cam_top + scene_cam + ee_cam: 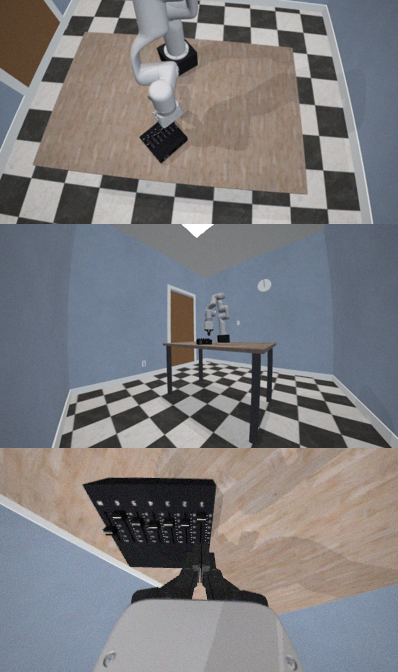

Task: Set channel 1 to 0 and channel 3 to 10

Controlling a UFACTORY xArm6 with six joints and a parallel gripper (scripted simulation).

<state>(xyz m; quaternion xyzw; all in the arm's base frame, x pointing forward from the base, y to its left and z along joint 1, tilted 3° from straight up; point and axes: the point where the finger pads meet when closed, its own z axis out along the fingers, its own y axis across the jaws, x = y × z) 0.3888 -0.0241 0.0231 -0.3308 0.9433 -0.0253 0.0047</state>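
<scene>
My hand is 50 mm above the channel 1 fader cap, 20 mm to the left of it and 20 mm past it. The rest, counted from my hand: channel 3 cap (50 mm below, 40 mm to the right, 10 mm ahead); then channel 2 cap (50 mm below, 30 mm to the right).
</scene>
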